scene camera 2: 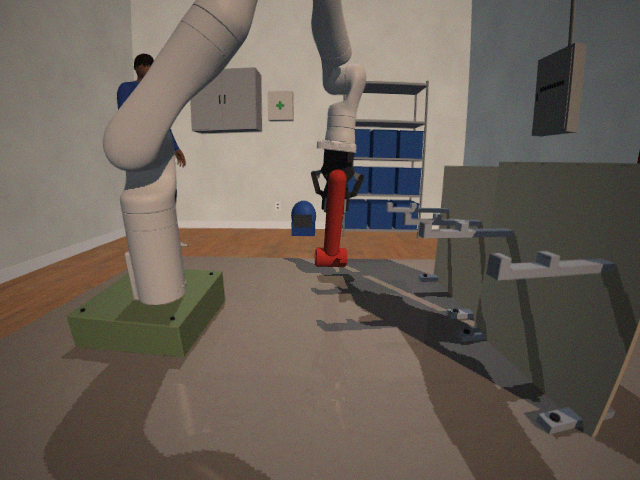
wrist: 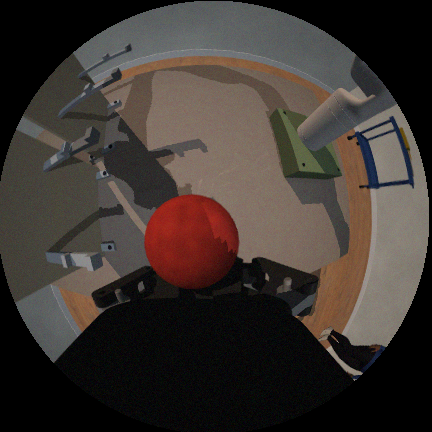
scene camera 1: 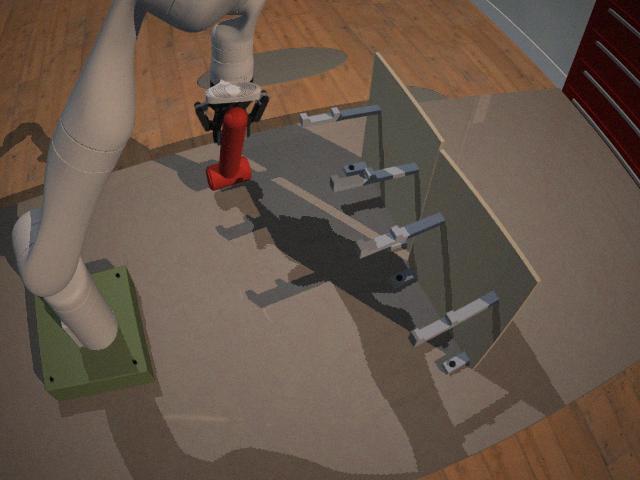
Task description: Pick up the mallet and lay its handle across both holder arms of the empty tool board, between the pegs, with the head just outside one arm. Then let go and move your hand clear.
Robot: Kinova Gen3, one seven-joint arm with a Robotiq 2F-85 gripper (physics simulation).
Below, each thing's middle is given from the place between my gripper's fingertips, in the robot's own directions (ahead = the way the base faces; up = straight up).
Labels:
Right now the red mallet [scene camera 1: 232,169] is 10 mm behind my hand and 30 mm below it.

